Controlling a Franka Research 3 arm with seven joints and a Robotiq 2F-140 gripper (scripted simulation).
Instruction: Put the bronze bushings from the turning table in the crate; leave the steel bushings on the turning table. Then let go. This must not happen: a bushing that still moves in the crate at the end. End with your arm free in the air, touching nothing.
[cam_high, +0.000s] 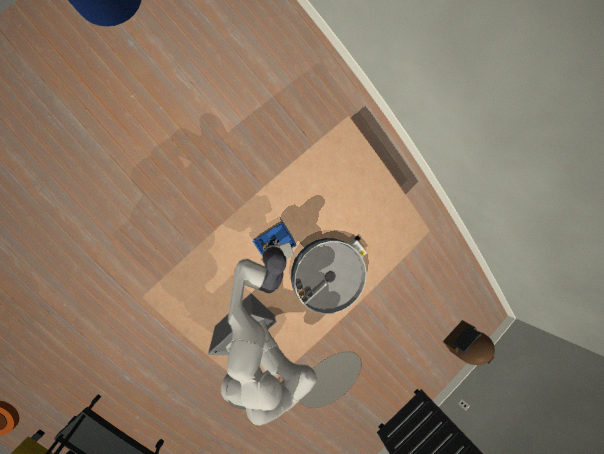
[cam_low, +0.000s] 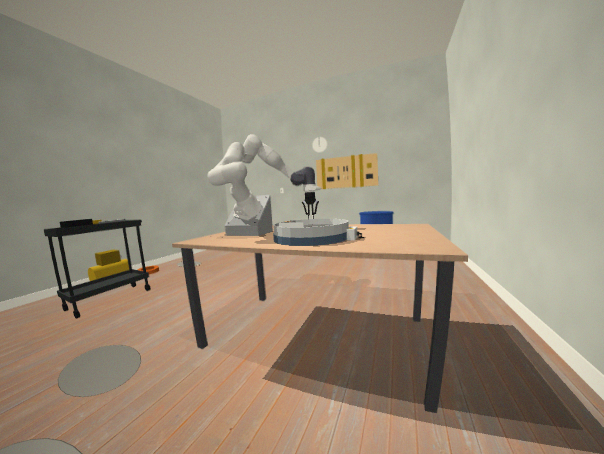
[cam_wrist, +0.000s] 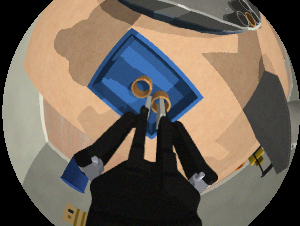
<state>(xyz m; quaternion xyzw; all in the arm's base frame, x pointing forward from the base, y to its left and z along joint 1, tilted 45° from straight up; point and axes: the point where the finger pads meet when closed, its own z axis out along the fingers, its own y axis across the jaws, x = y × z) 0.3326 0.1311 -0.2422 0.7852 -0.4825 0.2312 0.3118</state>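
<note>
Right now the blue crate is 5 cm below my hand, 4 cm ahead of it and 1 cm to the right of it. Round my hand: grey turning table 36 cm to the right, 15 cm ahead, 2 cm below.
</note>
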